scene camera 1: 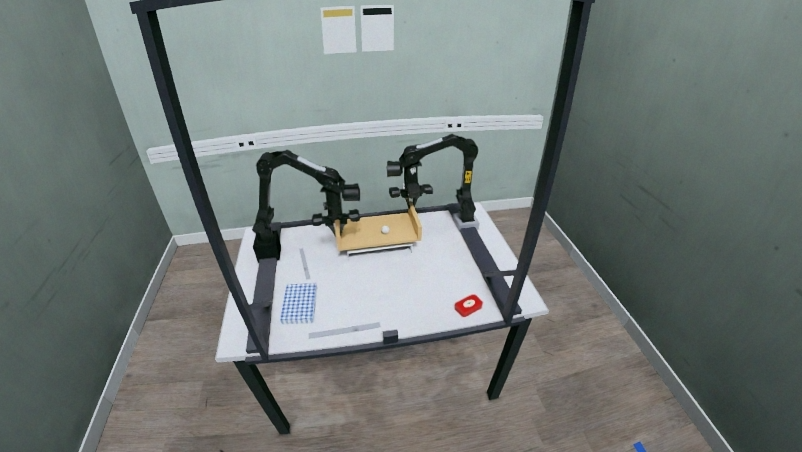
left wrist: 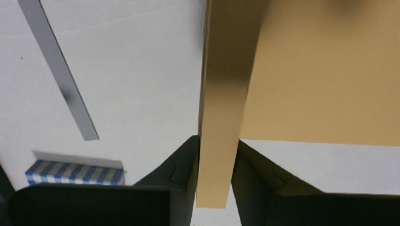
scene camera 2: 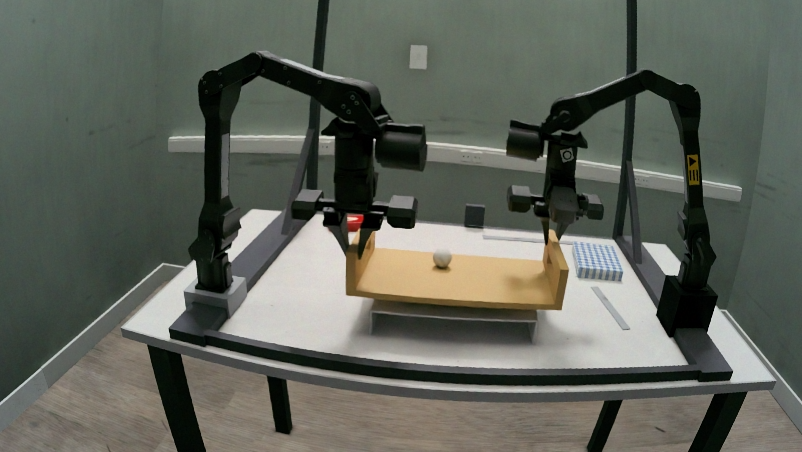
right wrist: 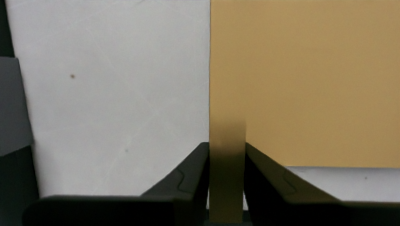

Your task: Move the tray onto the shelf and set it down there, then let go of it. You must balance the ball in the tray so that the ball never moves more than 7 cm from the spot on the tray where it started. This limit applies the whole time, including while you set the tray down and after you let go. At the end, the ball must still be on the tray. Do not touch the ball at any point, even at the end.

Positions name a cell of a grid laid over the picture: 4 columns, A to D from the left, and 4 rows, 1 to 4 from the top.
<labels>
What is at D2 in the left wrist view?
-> A tan tray.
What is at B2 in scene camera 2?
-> My right gripper.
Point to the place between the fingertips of my left gripper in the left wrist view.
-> C3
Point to a tan tray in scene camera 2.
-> B3
</labels>
